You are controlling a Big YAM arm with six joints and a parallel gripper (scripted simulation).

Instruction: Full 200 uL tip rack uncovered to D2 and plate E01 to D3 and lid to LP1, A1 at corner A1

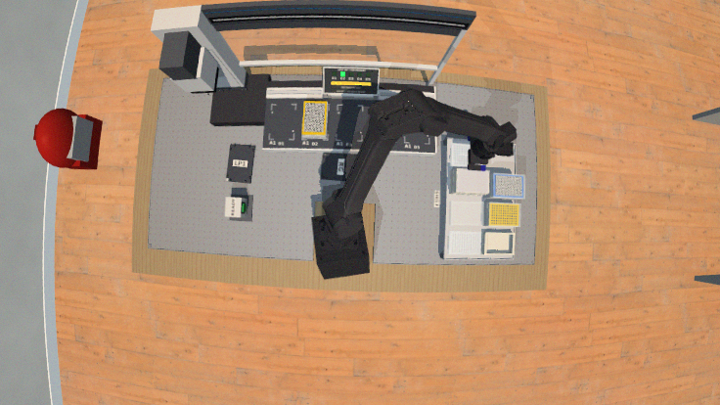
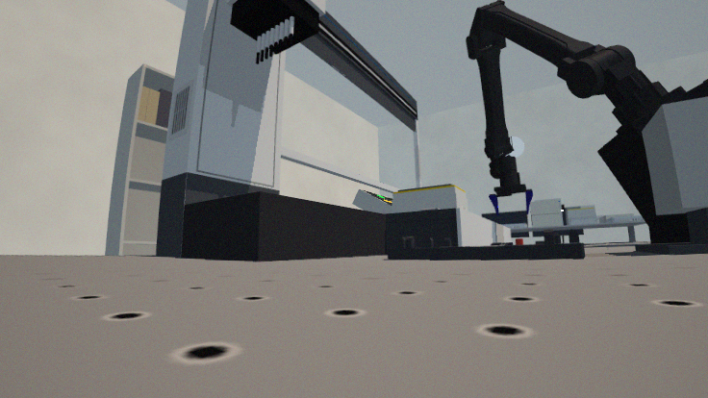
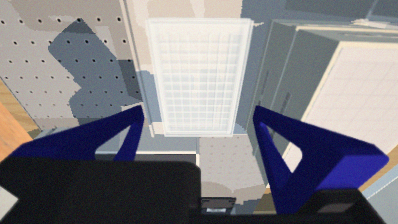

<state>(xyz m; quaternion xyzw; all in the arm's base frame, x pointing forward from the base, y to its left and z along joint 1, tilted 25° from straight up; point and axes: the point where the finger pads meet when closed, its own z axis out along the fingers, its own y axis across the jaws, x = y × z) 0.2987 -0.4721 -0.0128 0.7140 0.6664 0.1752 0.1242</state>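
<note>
The clear plate lid is 4 cm below my hand. Round my hand: shelf 17 cm behind, 6 cm to the right, 6 cm below; then white sealed block 10 cm behind, 1 cm above; then sample plate 5 cm below.
</note>
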